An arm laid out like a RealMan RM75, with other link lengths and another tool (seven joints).
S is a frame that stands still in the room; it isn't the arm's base.
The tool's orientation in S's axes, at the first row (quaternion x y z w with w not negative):
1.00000, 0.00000, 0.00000, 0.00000
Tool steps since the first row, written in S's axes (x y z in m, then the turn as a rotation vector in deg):
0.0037, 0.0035, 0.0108, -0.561, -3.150, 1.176
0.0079, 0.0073, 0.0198, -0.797, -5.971, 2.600
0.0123, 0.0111, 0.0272, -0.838, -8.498, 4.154
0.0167, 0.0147, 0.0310, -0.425, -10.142, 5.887
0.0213, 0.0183, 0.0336, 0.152, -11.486, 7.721
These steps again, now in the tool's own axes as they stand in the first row. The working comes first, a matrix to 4 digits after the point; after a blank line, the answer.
The tool's axes in the first row as the columns of a matrix, in S's axes (used below as rounded here):
1.0000, 0.0000, 0.0000
0.0000, -1.0000, 0.0000
0.0000, 0.0000, -1.0000

0.0037, -0.0035, -0.0108, -0.561, 3.150, -1.176
0.0079, -0.0073, -0.0198, -0.797, 5.971, -2.600
0.0123, -0.0111, -0.0272, -0.838, 8.498, -4.154
0.0167, -0.0147, -0.0310, -0.425, 10.142, -5.887
0.0213, -0.0183, -0.0336, 0.152, 11.486, -7.721

